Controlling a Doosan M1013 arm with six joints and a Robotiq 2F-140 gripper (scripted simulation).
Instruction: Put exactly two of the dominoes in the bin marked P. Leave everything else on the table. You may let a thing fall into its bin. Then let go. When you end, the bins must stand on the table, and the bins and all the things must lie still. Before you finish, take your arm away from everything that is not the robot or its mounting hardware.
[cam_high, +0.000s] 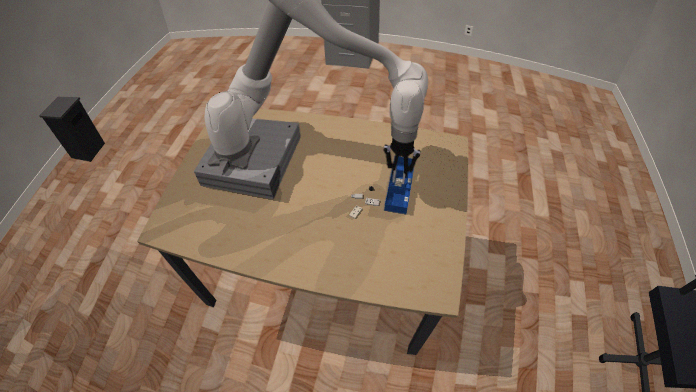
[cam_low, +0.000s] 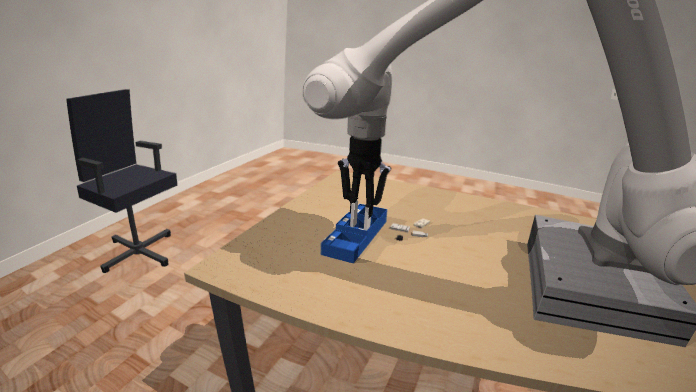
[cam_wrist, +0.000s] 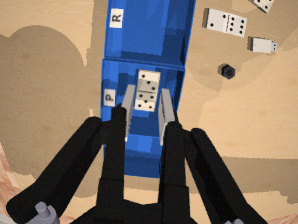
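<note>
My gripper is now 4 cm above the blue bin block and 1 cm short of it. From my hand the other things lie so: white usb stick 15 cm behind, 8 cm to the right, 6 cm below; small black nut 10 cm behind, 6 cm below, 3 cm to the right; domino 5 cm below.
</note>
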